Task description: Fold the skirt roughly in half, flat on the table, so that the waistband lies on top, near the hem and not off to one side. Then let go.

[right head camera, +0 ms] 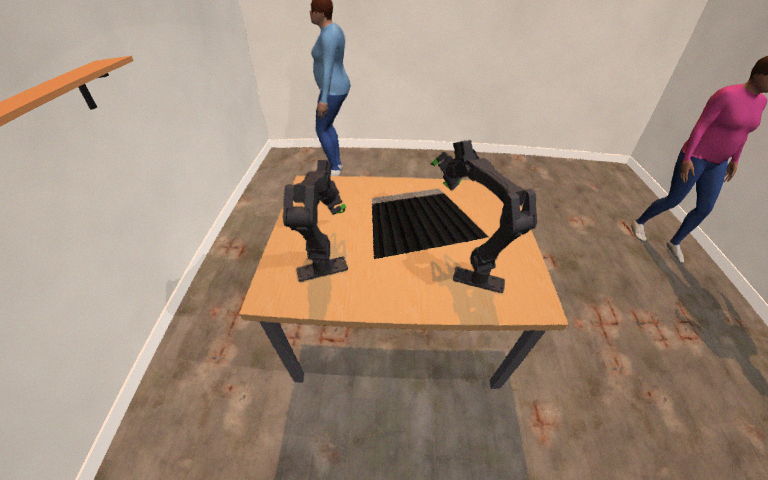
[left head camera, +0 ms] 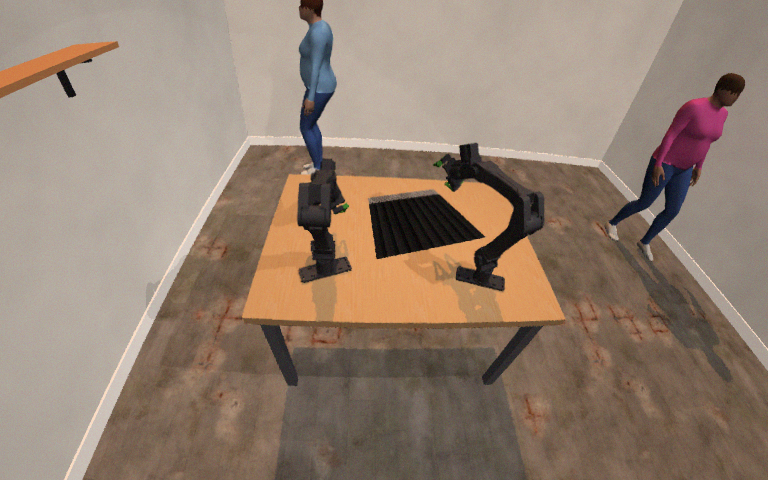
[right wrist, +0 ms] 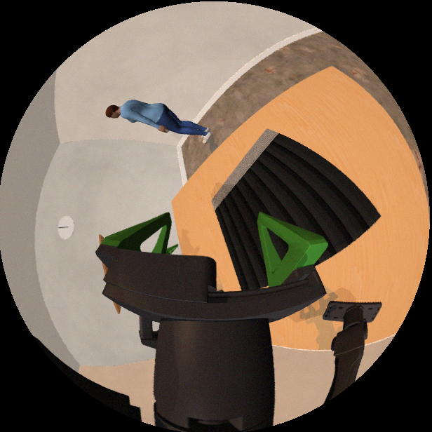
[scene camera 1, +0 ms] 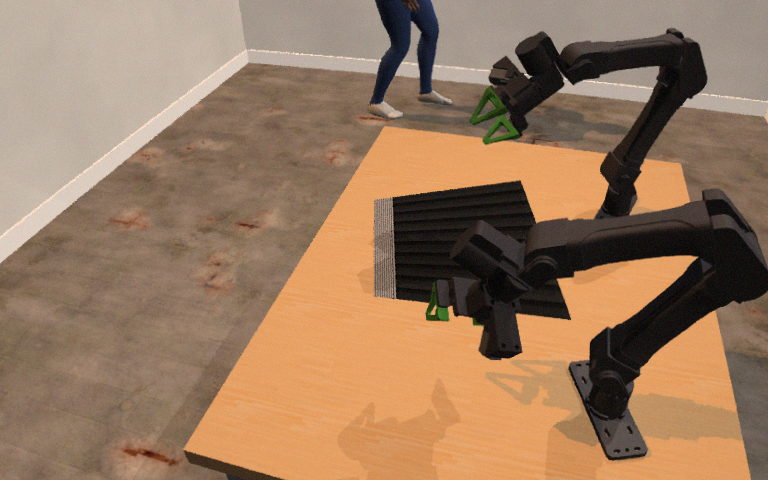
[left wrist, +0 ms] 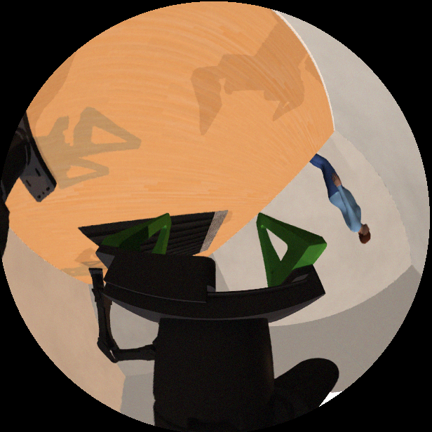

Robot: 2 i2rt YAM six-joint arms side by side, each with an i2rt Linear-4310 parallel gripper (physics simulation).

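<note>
The black pleated skirt (left head camera: 421, 226) (right head camera: 421, 226) (scene camera 1: 453, 226) (left wrist: 192, 232) (right wrist: 300, 190) lies spread flat. Its grey waistband (left head camera: 403, 196) (right head camera: 406, 196) (scene camera 1: 384, 249) (left wrist: 215, 230) (right wrist: 245, 167) lies at the far end in the head views, opposite the wider hem nearer the arm bases. My left gripper (scene camera 1: 457, 314) (left wrist: 213, 217) is open and empty, raised left of the skirt in the head views; one finger is hidden there. My right gripper (left head camera: 442, 174) (right head camera: 440, 172) (scene camera 1: 479, 131) (right wrist: 214, 216) is open and empty, raised beyond the waistband's right end in the head views.
The wooden table (left head camera: 396, 300) (right head camera: 396, 300) (scene camera 1: 317, 396) carries both arm bases on its near side in the head views. A person in blue (left head camera: 318, 56) (right head camera: 331, 62) stands behind it, and one in pink (left head camera: 693, 130) (right head camera: 727, 121) stands at the right. A shelf (left head camera: 56, 62) is at the left wall.
</note>
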